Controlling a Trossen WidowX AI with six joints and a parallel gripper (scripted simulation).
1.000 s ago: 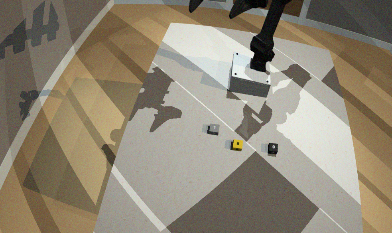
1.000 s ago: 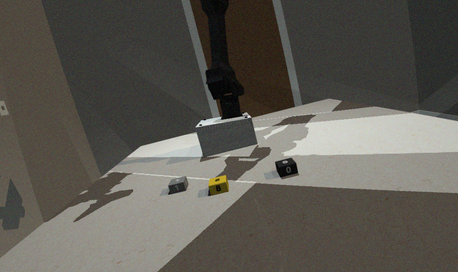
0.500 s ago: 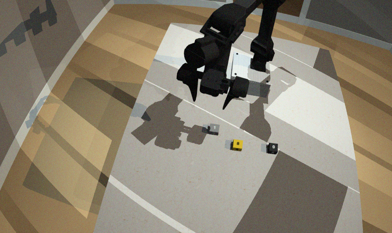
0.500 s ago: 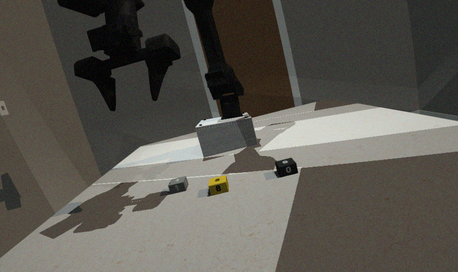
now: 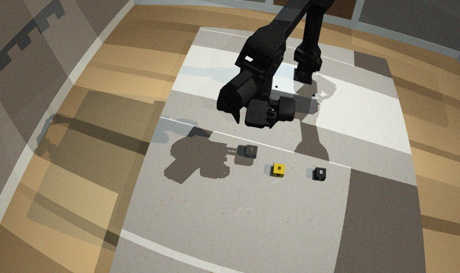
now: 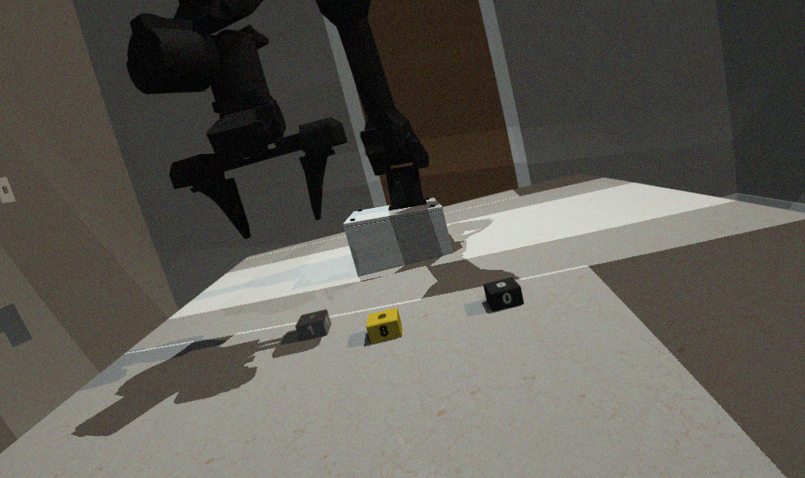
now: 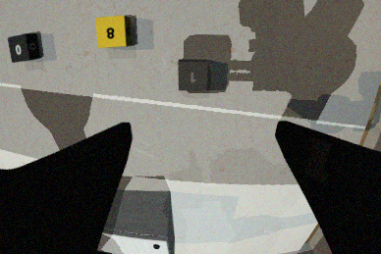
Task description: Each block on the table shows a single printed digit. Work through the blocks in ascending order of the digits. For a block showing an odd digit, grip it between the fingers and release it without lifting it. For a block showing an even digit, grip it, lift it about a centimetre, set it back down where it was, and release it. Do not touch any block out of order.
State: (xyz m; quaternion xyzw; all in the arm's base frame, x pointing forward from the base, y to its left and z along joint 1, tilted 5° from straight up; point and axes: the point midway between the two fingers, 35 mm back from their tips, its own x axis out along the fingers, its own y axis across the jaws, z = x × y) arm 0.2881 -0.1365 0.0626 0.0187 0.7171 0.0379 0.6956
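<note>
Right now the black block marked 0 is 220 mm to the left of my gripper tip, 120 mm below it and 40 mm ahead of it. From my gripper tip the other things lie so: yellow block marked 8 (120 mm below, 90 mm to the left, 50 mm ahead); grey block marked 1 (120 mm below, 10 mm ahead).
</note>
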